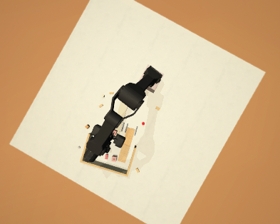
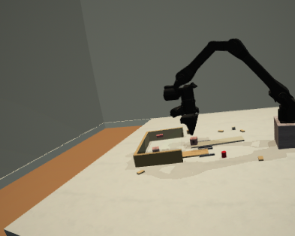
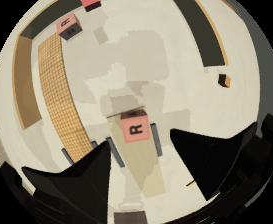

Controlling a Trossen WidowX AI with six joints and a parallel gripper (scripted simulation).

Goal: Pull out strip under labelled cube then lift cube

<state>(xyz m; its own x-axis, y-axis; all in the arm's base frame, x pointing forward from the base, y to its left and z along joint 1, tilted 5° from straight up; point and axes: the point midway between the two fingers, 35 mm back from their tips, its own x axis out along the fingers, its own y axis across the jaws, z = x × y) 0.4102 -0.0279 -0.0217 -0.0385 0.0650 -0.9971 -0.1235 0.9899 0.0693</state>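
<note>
The small red cylinder is 150 mm behind my gripper tip, 140 mm to the left of it and 50 mm below it.
</note>
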